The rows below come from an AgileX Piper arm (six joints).
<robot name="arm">
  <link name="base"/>
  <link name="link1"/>
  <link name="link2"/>
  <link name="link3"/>
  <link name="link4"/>
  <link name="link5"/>
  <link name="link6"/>
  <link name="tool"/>
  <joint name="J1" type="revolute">
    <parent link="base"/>
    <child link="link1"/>
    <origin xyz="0 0 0.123"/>
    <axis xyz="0 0 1"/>
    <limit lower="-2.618" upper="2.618"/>
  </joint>
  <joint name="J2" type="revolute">
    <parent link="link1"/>
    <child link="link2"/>
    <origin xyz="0 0 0" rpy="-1.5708 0 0"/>
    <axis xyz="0 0 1"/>
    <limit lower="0" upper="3.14"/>
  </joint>
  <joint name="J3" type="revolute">
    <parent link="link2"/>
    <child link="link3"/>
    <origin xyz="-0.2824 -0.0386 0"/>
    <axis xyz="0 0 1"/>
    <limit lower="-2.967" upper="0"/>
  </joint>
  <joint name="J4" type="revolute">
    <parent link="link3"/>
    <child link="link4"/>
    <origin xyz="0.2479 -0.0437 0" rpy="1.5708 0 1.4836"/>
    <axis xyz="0 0 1"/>
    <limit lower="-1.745" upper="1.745"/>
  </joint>
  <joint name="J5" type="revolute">
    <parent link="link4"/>
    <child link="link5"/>
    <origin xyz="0 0 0" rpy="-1.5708 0 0"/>
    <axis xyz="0 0 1"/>
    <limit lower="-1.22" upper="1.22"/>
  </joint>
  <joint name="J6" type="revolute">
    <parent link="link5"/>
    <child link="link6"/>
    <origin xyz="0 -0.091 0" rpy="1.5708 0 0"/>
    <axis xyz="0 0 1"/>
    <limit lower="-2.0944" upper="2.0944"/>
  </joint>
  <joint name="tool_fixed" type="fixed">
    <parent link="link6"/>
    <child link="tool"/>
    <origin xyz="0 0 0"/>
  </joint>
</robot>
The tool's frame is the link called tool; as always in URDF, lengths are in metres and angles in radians.
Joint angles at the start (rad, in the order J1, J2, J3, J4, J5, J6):
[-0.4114 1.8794 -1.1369 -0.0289 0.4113 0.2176]
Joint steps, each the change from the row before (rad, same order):
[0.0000 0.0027 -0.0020 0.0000 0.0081 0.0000]
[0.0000 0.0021 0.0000 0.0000 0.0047 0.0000]
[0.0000 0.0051 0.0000 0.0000 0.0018 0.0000]
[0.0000 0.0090 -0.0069 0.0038 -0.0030 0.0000]
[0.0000 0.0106 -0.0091 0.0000 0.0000 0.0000]
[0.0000 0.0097 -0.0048 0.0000 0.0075 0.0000]
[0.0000 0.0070 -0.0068 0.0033 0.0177 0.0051]
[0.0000 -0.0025 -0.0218 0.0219 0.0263 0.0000]
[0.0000 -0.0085 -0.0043 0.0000 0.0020 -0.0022]
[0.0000 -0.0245 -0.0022 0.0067 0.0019 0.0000]
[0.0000 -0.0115 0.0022 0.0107 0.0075 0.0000]
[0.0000 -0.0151 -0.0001 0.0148 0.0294 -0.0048]
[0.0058 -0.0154 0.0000 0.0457 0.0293 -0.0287]
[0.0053 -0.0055 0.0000 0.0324 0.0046 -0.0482]
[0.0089 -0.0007 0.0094 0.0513 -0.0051 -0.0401]
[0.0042 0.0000 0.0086 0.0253 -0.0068 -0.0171]
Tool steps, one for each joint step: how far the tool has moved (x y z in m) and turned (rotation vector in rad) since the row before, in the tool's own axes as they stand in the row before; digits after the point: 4 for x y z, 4 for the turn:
[0.0005 -0.0001 0.0007 0.0019 0.0086 0.0000]
[0.0007 -0.0001 0.0007 0.0014 0.0067 0.0000]
[0.0009 -0.0002 0.0018 0.0014 0.0068 -0.0001]
[-0.0011 0.0004 0.0023 -0.0018 -0.0005 0.0034]
[-0.0013 0.0003 0.0026 0.0003 0.0015 0.0000]
[0.0006 -0.0001 0.0029 0.0026 0.0121 -0.0001]
[0.0005 0.0000 0.0016 0.0025 0.0178 0.0081]
[-0.0044 0.0017 -0.0038 -0.0088 0.0041 0.0197]
[-0.0022 0.0005 -0.0037 -0.0024 -0.0105 -0.0022]
[-0.0035 0.0011 -0.0093 -0.0085 -0.0235 0.0059]
[-0.0001 0.0005 -0.0039 -0.0053 -0.0006 0.0094]
[0.0008 0.0006 -0.0055 -0.0042 0.0155 0.0080]
[0.0018 0.0042 -0.0057 -0.0231 0.0192 0.0051]
[0.0006 0.0036 -0.0020 -0.0194 0.0027 -0.0255]
[0.0033 0.0050 0.0013 -0.0288 0.0080 -0.0036]
[0.0023 0.0021 0.0014 -0.0133 0.0035 0.0016]

